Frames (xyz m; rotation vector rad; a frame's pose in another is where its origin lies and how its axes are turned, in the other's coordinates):
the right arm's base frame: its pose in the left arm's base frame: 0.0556 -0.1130 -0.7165 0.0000 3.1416 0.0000
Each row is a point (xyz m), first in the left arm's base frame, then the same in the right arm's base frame.
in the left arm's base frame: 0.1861 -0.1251 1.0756
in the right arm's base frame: -0.1305 -0.0121 -1.7921
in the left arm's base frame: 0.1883 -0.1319 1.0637
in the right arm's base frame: -0.1327 -0.0189 -1.7802
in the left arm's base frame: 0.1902 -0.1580 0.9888
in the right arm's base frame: -0.1346 -0.0450 -1.7053
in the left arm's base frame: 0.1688 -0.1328 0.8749
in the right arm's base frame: -0.1132 -0.0198 -1.5914
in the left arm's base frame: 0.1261 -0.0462 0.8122
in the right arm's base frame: -0.0705 0.0668 -1.5287
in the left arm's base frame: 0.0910 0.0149 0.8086
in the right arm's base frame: -0.0354 0.1279 -1.5251
